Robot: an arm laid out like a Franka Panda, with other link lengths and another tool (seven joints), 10 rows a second.
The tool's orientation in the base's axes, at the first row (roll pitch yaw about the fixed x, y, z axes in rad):
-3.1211 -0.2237 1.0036
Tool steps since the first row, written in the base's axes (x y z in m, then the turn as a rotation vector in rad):
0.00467 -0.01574 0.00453 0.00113 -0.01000 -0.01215
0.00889 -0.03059 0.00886 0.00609 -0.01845 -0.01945
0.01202 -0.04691 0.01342 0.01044 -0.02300 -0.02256
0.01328 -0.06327 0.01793 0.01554 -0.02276 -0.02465
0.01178 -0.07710 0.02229 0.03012 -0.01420 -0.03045
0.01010 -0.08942 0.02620 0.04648 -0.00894 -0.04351
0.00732 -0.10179 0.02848 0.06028 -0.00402 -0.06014
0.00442 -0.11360 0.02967 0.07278 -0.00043 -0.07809
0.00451 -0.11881 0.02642 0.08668 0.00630 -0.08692
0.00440 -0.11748 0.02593 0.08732 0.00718 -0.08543
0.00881 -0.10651 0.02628 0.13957 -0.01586 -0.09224
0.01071 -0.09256 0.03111 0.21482 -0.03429 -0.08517
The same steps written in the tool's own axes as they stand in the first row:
-0.00949 0.01225 -0.00706 -0.01033 0.00653 0.00998
-0.01853 0.02366 -0.01379 -0.01630 0.01538 0.01593
-0.02930 0.03492 -0.02115 -0.01845 0.02155 0.01850
-0.04110 0.04462 -0.02866 -0.01604 0.02577 0.02111
-0.05229 0.05064 -0.03580 -0.00265 0.03365 0.02994
-0.06244 0.05571 -0.04222 0.00735 0.04494 0.04538
-0.07356 0.05991 -0.04718 0.01493 0.05432 0.06397
-0.08453 0.06373 -0.05098 0.02045 0.06334 0.08346
-0.08949 0.06665 -0.04883 0.03131 0.07168 0.09482
-0.08856 0.06586 -0.04810 0.03270 0.07172 0.09360
-0.07715 0.06373 -0.04582 0.03961 0.12833 0.10100
-0.06361 0.05780 -0.04757 0.06545 0.20166 0.09812

